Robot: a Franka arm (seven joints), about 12 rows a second.
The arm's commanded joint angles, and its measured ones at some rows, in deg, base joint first. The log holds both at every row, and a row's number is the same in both.
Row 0, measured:
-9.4 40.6 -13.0 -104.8 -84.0 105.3 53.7
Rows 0 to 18, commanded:
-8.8 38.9 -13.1 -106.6 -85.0 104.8 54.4
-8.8 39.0 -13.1 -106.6 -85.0 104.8 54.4
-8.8 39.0 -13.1 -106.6 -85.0 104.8 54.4
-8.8 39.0 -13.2 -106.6 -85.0 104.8 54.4
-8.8 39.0 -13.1 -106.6 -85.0 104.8 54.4
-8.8 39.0 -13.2 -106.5 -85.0 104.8 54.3
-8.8 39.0 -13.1 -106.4 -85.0 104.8 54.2
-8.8 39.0 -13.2 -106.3 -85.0 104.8 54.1
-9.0 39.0 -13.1 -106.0 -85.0 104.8 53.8
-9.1 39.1 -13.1 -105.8 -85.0 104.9 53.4
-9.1 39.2 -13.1 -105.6 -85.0 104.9 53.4
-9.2 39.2 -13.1 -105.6 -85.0 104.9 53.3
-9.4 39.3 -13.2 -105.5 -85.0 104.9 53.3
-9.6 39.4 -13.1 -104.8 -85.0 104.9 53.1
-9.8 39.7 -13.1 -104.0 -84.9 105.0 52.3
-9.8 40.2 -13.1 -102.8 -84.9 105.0 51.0
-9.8 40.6 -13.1 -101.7 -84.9 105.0 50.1
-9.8 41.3 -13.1 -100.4 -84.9 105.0 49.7
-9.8 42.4 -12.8 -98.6 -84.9 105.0 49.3
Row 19, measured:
-9.3 41.4 -12.7 -102.5 -84.0 105.9 52.6
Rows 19 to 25, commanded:
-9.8 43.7 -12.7 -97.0 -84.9 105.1 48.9
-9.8 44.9 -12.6 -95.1 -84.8 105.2 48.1
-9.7 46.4 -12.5 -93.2 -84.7 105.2 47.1
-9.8 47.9 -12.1 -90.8 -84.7 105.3 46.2
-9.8 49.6 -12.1 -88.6 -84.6 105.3 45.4
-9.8 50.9 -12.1 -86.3 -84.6 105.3 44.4
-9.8 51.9 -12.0 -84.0 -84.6 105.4 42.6
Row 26, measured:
-9.4 48.6 -12.2 -90.7 -84.0 105.8 46.9
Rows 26 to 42, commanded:
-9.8 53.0 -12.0 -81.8 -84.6 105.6 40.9
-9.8 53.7 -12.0 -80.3 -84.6 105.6 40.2
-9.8 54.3 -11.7 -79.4 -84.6 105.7 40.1
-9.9 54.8 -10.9 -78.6 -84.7 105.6 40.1
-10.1 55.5 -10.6 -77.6 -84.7 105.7 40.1
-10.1 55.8 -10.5 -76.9 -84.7 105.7 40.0
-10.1 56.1 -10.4 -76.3 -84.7 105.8 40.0
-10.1 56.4 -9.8 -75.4 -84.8 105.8 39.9
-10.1 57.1 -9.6 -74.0 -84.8 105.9 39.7
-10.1 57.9 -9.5 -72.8 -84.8 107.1 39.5
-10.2 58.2 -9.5 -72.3 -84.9 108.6 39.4
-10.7 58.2 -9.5 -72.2 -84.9 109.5 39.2
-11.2 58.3 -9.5 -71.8 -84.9 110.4 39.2
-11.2 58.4 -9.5 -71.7 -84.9 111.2 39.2
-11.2 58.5 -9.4 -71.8 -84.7 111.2 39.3
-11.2 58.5 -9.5 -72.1 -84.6 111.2 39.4
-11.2 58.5 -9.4 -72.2 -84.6 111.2 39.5
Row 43, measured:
-10.9 57.4 -10.8 -74.3 -84.0 108.7 40.9
